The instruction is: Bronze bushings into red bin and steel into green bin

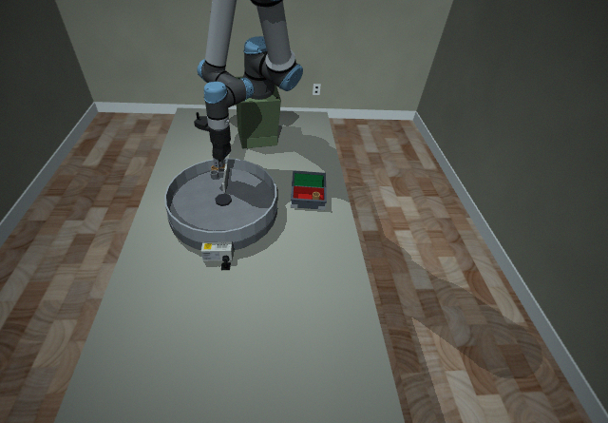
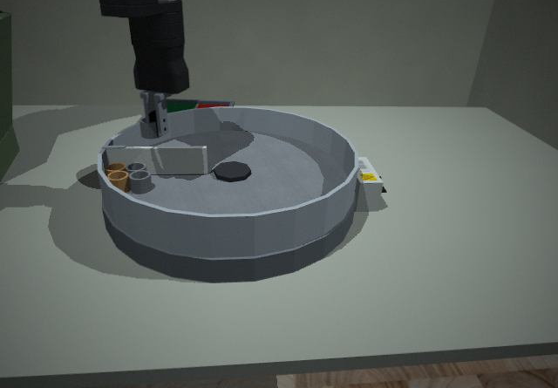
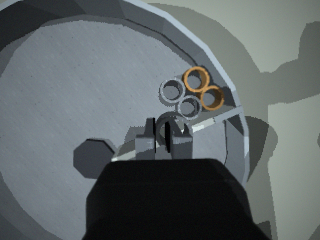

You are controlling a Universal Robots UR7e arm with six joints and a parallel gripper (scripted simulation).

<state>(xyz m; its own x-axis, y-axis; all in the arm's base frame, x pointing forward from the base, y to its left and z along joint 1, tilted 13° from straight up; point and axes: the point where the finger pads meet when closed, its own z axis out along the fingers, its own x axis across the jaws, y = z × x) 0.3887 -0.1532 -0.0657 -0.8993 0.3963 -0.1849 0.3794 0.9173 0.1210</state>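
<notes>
Right now my hand is 38 cm to the right of the bin, 13 cm above it and 2 cm short of it. Also, from my hand: turntable 11 cm ahead, 10 cm below, 2 cm to the left.
</notes>
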